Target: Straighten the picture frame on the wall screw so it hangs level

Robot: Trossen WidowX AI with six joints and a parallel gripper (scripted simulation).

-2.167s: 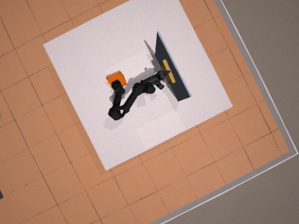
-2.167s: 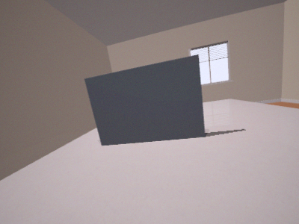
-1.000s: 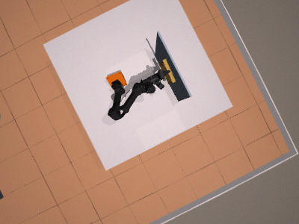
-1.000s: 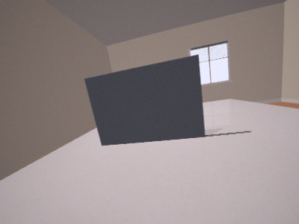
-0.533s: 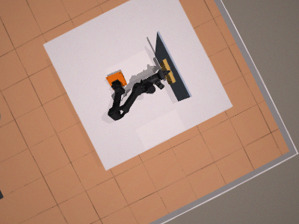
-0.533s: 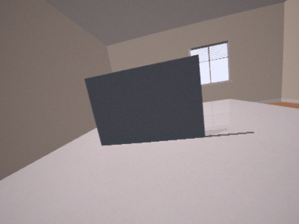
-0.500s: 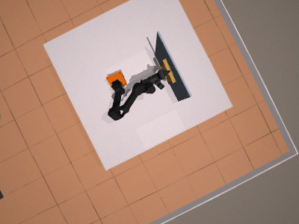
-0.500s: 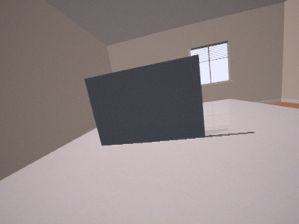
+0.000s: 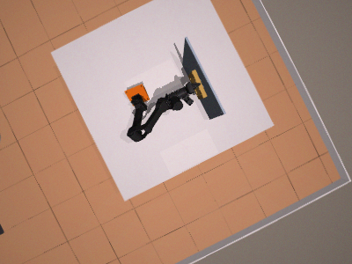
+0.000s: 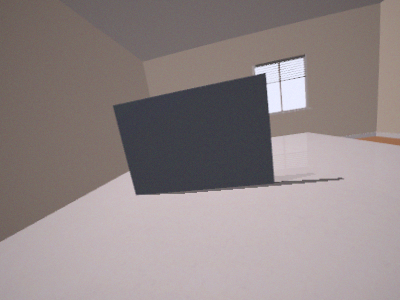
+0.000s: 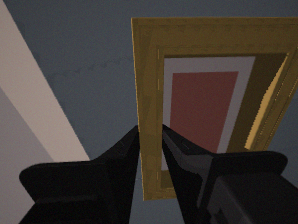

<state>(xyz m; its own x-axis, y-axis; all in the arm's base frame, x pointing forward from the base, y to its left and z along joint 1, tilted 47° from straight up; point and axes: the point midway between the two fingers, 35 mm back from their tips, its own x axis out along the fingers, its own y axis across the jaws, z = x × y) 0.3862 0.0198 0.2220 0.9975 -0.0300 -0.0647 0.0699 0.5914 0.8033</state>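
Now: the picture frame 10 mm to the left of my gripper tip and 50 mm below it. From my gripper tip the other things lie so: wall panel 20 mm ahead, 10 mm to the left, 70 mm below.
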